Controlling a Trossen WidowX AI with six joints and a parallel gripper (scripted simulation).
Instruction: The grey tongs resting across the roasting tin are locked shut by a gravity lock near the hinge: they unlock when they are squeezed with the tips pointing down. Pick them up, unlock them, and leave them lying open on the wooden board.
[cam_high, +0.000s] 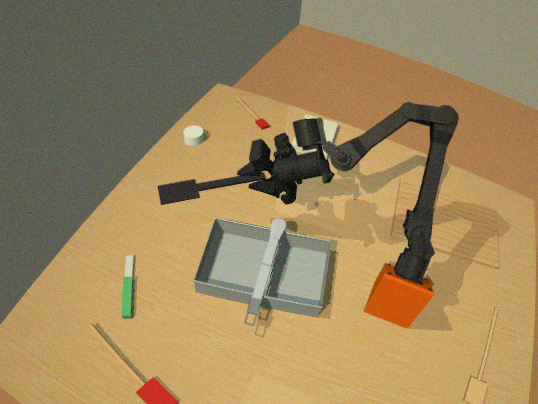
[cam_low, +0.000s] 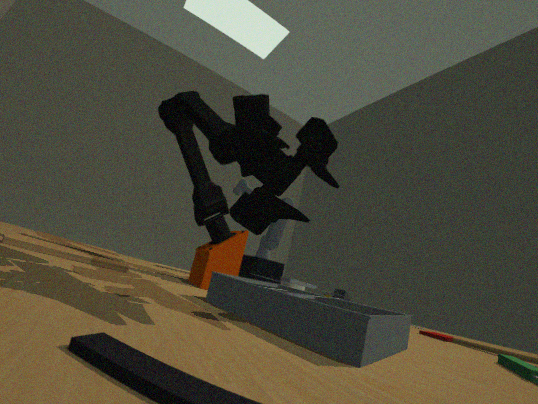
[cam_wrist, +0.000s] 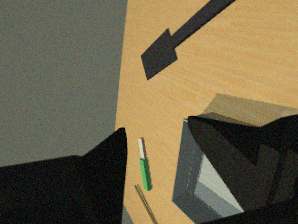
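Right now my gripper tip is 110 mm past the grey roasting tin, 120 mm to the right of it and 150 mm above it. From my gripper tip the other things lie so: wooden board (580 mm behind, 250 mm to the right, 160 mm below); then black spatula (150 mm ahead, 90 mm to the right, 170 mm below); then white block (90 mm behind, 440 mm to the right, 160 mm below).
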